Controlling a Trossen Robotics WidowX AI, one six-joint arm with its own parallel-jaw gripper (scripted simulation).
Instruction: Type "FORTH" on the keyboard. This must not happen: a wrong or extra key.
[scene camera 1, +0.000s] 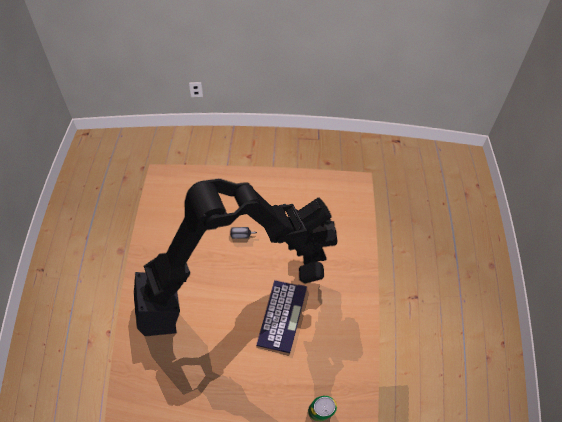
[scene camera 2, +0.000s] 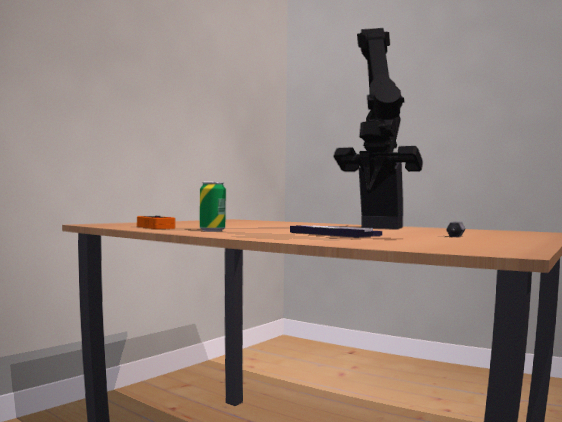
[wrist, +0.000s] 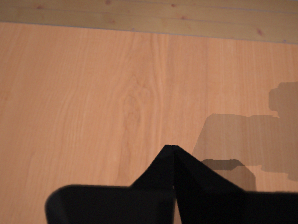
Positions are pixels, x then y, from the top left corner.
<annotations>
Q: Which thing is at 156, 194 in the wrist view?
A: My gripper.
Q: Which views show my gripper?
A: Scene camera 1, scene camera 2 and the wrist view: all of them.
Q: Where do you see my gripper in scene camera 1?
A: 325, 259
</annotations>
